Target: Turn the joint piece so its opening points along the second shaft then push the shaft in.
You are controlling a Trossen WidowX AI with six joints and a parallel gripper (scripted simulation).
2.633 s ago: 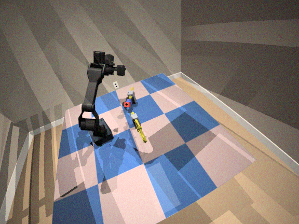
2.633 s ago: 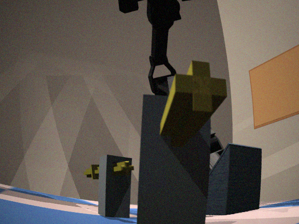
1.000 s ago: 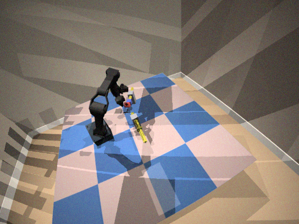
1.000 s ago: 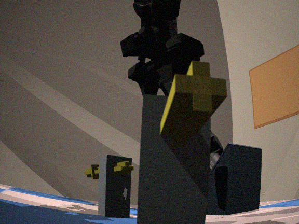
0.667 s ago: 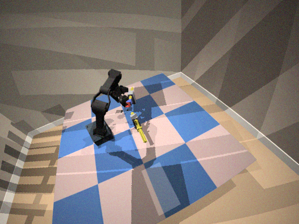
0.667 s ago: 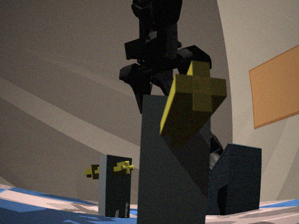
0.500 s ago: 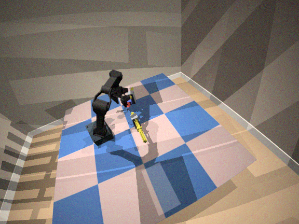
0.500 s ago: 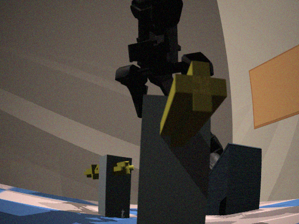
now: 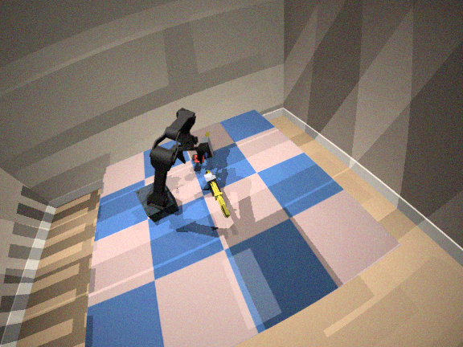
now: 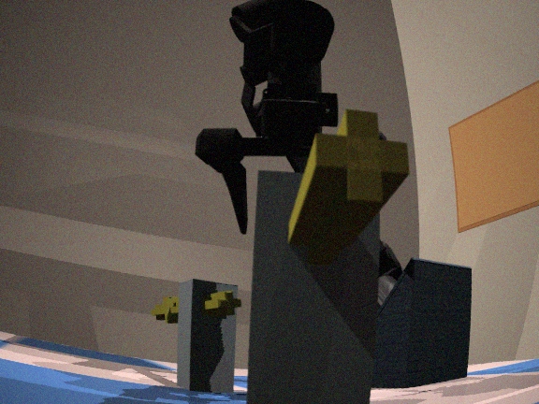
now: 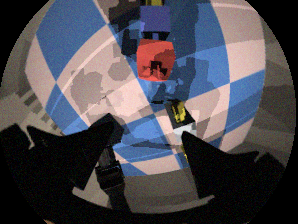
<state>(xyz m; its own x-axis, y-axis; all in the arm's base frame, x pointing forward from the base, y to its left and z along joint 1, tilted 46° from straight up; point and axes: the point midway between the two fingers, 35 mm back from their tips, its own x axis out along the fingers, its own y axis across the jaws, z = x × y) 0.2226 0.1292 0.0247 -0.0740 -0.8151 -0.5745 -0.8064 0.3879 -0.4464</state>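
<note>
The red joint piece is 7 cm to the left of my gripper tip, 5 cm below it and 5 cm ahead of it.
</note>
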